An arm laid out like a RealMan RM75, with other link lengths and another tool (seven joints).
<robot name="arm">
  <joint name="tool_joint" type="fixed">
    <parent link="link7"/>
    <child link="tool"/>
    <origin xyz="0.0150 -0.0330 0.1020" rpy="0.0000 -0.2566 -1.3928"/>
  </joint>
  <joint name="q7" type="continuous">
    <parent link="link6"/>
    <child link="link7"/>
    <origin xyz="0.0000 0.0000 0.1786"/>
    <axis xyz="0 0 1"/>
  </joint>
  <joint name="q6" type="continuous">
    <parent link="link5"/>
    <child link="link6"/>
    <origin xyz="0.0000 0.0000 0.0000"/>
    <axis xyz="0 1 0"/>
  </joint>
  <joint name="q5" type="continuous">
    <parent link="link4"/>
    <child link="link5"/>
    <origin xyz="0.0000 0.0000 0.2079"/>
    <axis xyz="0 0 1"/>
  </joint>
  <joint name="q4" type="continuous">
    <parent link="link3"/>
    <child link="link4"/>
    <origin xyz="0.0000 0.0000 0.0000"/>
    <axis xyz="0 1 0"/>
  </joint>
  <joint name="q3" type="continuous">
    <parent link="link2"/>
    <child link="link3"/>
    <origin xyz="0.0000 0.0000 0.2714"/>
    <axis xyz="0 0 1"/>
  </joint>
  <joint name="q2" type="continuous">
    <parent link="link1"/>
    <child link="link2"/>
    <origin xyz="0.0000 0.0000 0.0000"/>
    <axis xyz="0 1 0"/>
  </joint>
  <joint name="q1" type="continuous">
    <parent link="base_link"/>
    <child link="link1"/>
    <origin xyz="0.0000 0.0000 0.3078"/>
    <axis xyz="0 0 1"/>
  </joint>
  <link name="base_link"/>
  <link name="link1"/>
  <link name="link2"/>
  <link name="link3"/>
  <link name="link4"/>
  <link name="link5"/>
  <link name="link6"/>
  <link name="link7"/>
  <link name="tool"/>
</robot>
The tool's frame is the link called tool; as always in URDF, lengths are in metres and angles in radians. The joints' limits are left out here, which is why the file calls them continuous.
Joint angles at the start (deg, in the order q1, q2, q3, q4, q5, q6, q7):
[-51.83, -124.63, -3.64, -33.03, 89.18, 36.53, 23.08]
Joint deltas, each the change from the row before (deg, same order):
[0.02, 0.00, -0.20, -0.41, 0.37, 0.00, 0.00]
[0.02, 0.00, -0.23, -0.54, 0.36, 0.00, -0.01]
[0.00, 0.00, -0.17, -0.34, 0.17, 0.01, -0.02]
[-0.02, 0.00, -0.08, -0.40, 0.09, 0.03, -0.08]
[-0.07, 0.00, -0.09, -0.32, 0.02, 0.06, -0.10]
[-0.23, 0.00, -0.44, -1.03, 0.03, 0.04, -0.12]
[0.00, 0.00, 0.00, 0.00, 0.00, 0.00, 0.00]
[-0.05, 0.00, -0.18, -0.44, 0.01, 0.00, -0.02]
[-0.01, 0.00, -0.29, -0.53, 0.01, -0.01, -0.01]
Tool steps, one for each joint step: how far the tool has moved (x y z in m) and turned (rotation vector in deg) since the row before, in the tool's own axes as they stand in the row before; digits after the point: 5 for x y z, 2 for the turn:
[-0.00248, 0.00252, 0.00095, -0.34, -0.31, -0.01]
[-0.00307, 0.00307, 0.00117, -0.43, -0.37, -0.11]
[-0.00163, 0.00200, 0.00071, -0.29, -0.19, -0.13]
[-0.00211, 0.00209, 0.00083, -0.32, -0.25, -0.21]
[-0.00130, 0.00212, 0.00074, -0.32, -0.15, -0.21]
[-0.00381, 0.00663, 0.00244, -0.92, -0.44, -0.62]
[0.00000, 0.00000, 0.00000, 0.00, 0.00, 0.00]
[-0.00175, 0.00242, 0.00093, -0.35, -0.19, -0.28]
[-0.00182, 0.00270, 0.00095, -0.42, -0.16, -0.40]

